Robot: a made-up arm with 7 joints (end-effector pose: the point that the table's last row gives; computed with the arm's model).
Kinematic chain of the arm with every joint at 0, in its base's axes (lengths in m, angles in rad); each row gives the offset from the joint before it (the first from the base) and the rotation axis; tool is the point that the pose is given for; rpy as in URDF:
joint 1: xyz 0 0 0.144 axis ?
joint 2: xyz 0 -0.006 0.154 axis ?
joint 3: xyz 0 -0.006 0.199 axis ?
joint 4: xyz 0 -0.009 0.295 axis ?
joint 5: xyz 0 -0.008 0.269 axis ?
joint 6: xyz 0 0 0.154 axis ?
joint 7: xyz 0 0 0.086 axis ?
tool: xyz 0 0 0 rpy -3.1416 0 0
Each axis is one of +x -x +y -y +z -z.
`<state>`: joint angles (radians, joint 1 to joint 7).
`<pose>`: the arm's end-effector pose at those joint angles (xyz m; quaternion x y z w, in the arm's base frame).
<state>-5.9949 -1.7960 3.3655 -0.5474 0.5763 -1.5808 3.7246</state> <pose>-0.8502 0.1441 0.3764 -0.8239 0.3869 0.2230 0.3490</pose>
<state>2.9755 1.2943 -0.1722 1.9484 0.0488 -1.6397 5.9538</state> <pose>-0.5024 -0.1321 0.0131 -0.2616 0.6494 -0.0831 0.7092</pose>
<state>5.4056 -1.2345 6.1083 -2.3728 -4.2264 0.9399 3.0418</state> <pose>-0.0301 -0.2592 0.0696 -0.6010 -0.1398 0.7716 0.1543</pose>
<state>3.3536 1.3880 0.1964 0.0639 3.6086 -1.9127 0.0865</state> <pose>-0.8462 0.2675 0.3748 -0.1524 -0.2961 0.9326 0.1390</pose>
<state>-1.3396 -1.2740 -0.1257 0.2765 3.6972 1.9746 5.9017</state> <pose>-0.2090 -0.8105 0.5939 0.0600 0.1893 0.3459 0.9170</pose>
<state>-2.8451 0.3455 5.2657 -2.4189 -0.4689 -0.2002 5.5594</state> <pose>0.1887 0.2568 0.4459 0.2273 -0.2832 -0.1601 0.9179</pose>
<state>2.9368 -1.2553 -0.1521 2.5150 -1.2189 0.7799 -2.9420</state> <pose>0.0188 -0.0653 0.5710 -0.4234 -0.5152 -0.7426 0.0622</pose>
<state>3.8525 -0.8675 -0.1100 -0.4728 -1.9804 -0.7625 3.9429</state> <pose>0.7034 -0.4672 0.7583 -0.7392 -0.4437 0.4604 0.2118</pose>
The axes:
joint 1: -z
joint 2: +y
joint 3: -z
joint 4: +y
joint 5: -z
joint 6: +y
joint 7: -z

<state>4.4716 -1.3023 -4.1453 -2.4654 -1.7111 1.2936 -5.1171</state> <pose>-0.1568 -0.1214 0.5276 0.5851 -0.7229 0.1436 0.3382</pose>
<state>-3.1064 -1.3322 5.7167 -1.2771 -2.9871 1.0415 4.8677</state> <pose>0.6446 0.2452 0.0495 0.2946 -0.0070 0.8239 0.4842</pose>
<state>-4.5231 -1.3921 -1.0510 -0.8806 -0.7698 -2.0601 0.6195</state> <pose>-0.1947 0.7529 0.3201 0.4214 0.7104 0.5634 0.0161</pose>
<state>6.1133 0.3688 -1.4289 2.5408 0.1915 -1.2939 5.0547</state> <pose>0.0522 0.3174 0.4413 -0.0135 0.8078 -0.5872 0.0498</pose>
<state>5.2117 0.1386 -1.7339 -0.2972 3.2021 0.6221 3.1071</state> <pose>0.2592 0.0590 1.2333 -0.1931 -0.8699 -0.0273 0.4531</pose>
